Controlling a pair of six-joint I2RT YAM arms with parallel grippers.
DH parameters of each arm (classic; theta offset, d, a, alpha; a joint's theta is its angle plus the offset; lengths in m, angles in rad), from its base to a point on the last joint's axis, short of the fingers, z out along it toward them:
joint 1: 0 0.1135 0.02 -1.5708
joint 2: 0 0 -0.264 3.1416
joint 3: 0.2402 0 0.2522 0
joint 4: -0.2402 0 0.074 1.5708
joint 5: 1.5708 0 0 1.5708
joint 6: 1.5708 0.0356 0 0
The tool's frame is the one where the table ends.
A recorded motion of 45 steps. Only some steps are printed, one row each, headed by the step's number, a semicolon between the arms.
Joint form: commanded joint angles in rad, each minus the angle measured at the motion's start. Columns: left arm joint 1, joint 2, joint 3, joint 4, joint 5, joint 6; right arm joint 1, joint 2, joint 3, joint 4, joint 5, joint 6.
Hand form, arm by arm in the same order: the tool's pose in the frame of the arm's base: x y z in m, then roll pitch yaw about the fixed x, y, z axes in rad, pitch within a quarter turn. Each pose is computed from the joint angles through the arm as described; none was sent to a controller.
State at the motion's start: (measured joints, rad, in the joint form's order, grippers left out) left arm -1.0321 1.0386 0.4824 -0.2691 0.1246 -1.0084; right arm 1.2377 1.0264 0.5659 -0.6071 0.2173 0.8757
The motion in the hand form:
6: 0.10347 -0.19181 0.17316 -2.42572 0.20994 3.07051; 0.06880 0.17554 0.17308 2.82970 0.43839 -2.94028
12: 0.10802 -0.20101 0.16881 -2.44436 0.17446 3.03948; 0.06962 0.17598 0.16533 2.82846 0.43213 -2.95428
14: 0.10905 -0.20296 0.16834 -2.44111 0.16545 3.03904; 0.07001 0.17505 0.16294 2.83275 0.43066 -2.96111
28: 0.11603 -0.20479 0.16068 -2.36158 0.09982 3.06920; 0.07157 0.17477 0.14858 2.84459 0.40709 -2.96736
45: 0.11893 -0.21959 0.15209 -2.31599 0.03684 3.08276; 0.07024 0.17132 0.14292 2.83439 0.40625 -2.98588
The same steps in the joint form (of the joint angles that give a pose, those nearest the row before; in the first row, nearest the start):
6: -0.0041 0.1274 0.0339 0.0539 0.1223 0.0307; -0.0047 0.0570 -0.0374 0.0912 -0.0270 0.0372
12: -0.0026 0.1990 0.0673 0.0536 0.1547 0.0420; -0.0081 0.0766 -0.0593 0.1282 -0.0274 0.0491
14: -0.0018 0.2114 0.0732 0.0586 0.1629 0.0375; -0.0111 0.0796 -0.0669 0.1339 -0.0242 0.0539
28: 0.0320 0.2491 0.0470 0.1644 0.2491 -0.0177; -0.0218 0.1225 -0.1018 0.1890 -0.0372 0.0612
45: 0.0150 0.3374 0.0576 0.2718 0.2892 -0.0956; -0.0212 0.1157 -0.1314 0.2166 -0.0352 0.0774

